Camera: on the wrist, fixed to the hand. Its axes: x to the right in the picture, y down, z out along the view.
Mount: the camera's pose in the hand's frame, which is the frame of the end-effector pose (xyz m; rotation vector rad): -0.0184 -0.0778 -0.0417 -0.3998 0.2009 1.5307
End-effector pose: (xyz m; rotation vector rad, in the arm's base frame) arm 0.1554 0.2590 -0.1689 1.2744 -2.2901 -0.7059
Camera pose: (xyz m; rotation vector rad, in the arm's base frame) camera 0.2392 0.2306 -0.1862 -0.6367 -2.0169 -0.3379
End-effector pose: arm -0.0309 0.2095 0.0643 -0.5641 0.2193 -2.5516
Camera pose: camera -0.0695 0.2874 0.0404 -0.1102 0.8449 -1.0476
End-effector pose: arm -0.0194 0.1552 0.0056 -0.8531 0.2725 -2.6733
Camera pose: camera -0.0488 0.2376 -0.0163 -0.1956 1.0145 -1.2363
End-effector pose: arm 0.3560 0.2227 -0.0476 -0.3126 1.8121 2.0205
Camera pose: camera 0.4024 0.1846 -0.1149 -0.6625 -1.0437 -1.8728
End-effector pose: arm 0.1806 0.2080 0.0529 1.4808 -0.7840 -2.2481
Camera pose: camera 0.2278 0.2689 0.0061 0.4659 -0.8501 -0.9497
